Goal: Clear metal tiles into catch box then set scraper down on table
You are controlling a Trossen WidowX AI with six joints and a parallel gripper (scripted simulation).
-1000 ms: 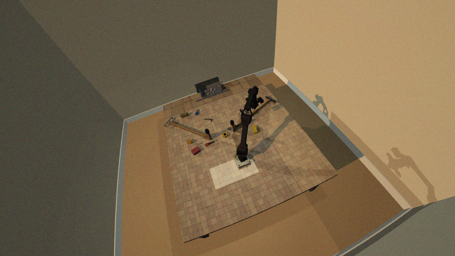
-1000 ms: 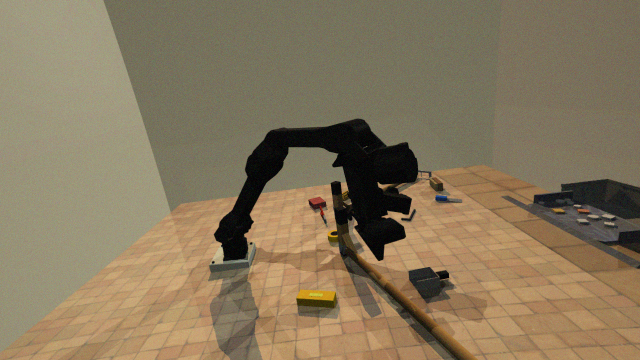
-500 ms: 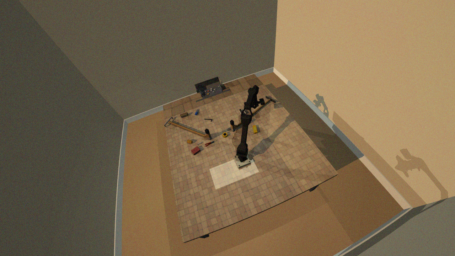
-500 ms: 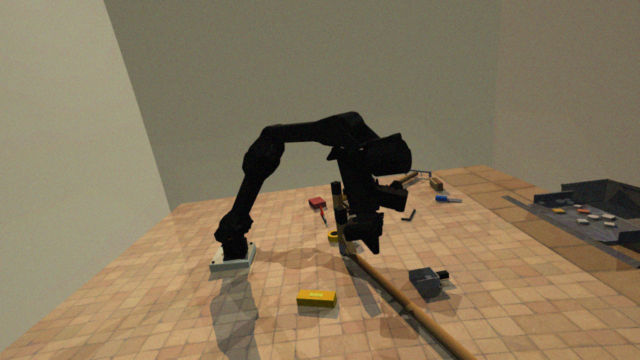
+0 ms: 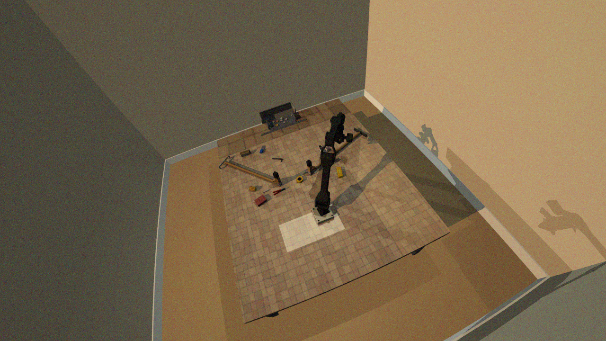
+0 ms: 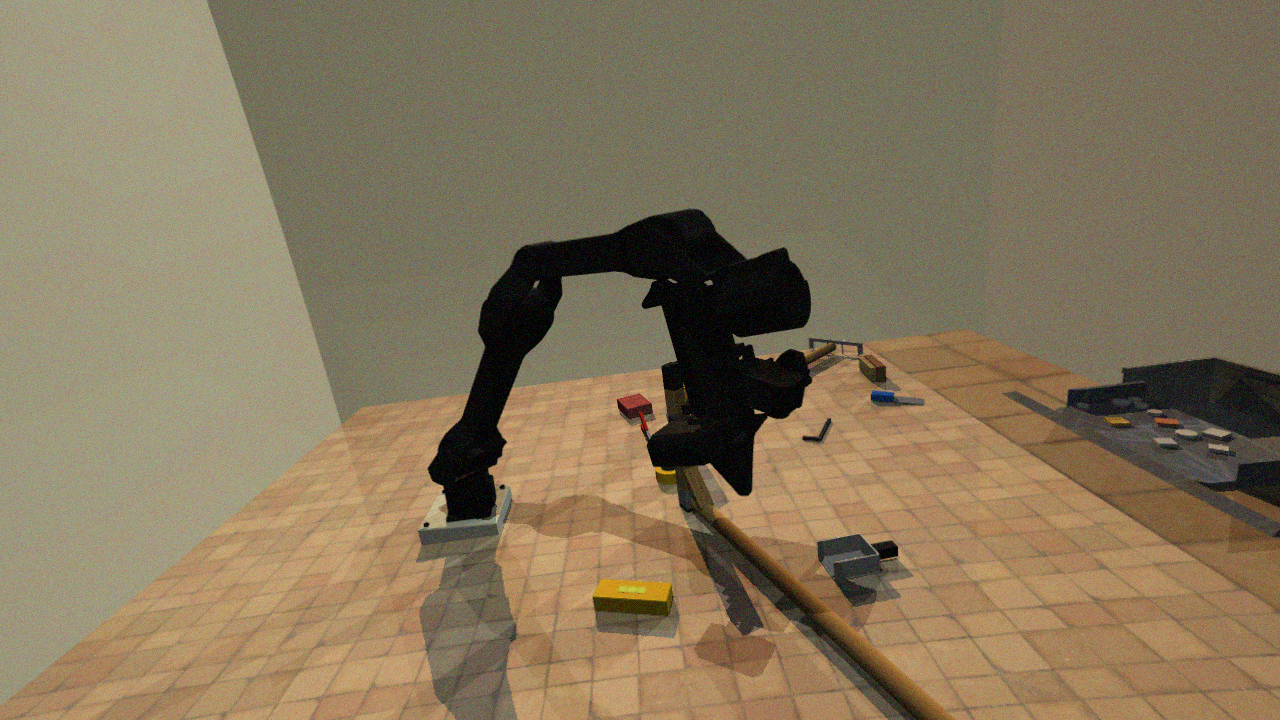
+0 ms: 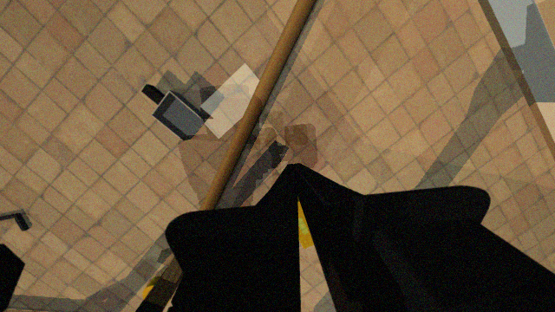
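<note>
Right now my gripper tip is 16 cm short of the small grey box, 16 cm above it and 8 cm to the right of it. Round my gripper tip: yellow tape roll 36 cm to the left, 15 cm below, 3 cm behind; yellow block 15 cm below, 12 cm behind, 8 cm to the left; hex key 42 cm to the left, 24 cm ahead, 16 cm below.
</note>
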